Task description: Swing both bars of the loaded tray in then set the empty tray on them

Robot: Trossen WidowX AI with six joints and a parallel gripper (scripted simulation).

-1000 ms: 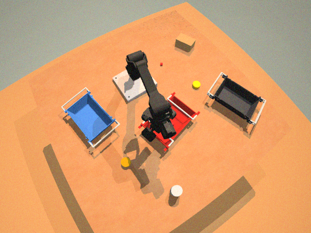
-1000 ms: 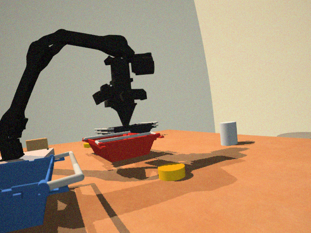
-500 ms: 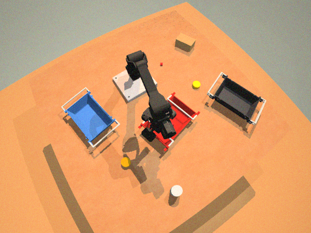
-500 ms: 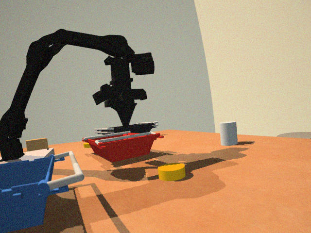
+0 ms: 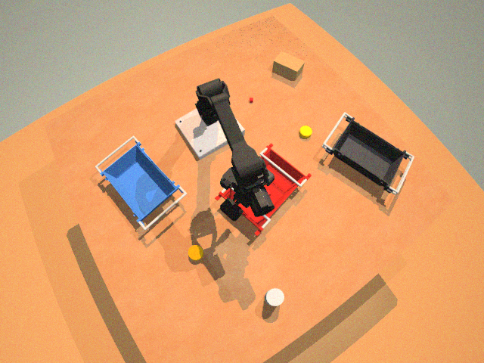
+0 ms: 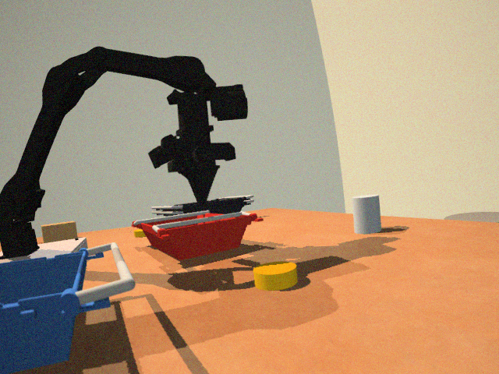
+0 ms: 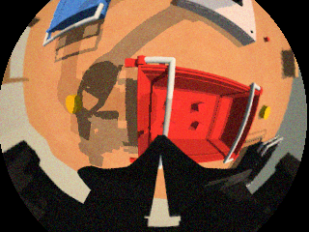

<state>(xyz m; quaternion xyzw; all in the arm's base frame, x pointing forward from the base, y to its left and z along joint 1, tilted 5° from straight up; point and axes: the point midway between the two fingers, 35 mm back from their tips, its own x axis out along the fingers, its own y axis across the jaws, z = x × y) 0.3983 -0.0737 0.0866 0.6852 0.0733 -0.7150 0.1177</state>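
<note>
The blue tray lies 280 mm to the right of my gripper tip, 280 mm behind it and 40 mm below it. The rest, counted from my gripper tip: tan box 530 mm to the left, 470 mm behind, 60 mm below; red cube 400 mm behind, 280 mm to the left, 80 mm below.
</note>
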